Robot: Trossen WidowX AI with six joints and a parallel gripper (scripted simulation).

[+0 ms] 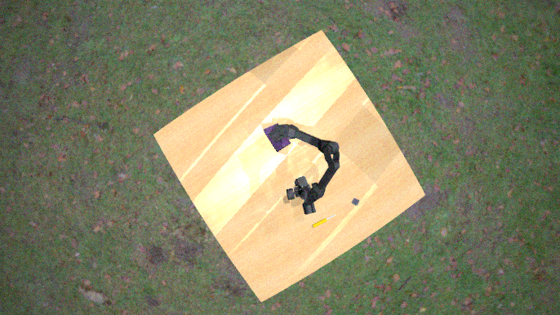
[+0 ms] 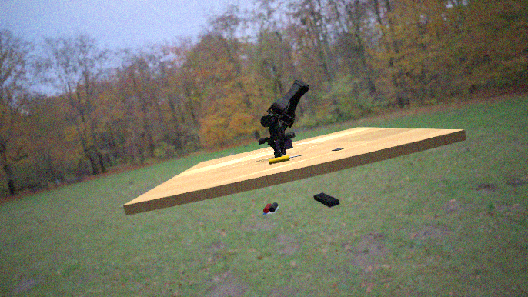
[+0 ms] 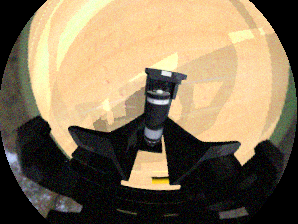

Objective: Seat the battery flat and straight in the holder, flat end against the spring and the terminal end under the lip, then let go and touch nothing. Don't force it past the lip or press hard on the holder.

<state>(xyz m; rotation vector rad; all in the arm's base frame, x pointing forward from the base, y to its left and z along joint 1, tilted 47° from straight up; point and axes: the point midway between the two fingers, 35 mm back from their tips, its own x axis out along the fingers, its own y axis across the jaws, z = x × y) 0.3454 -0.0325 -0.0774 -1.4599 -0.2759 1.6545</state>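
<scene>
The battery is 1 cm above my gripper tip. Round my gripper tip: yellow screwdriver: 25 cm ahead, 1 cm to the right; then black battery cover: 29 cm ahead, 21 cm to the left, 1 cm below; then black remote control: 33 cm ahead, 19 cm below, 10 cm to the left.
</scene>
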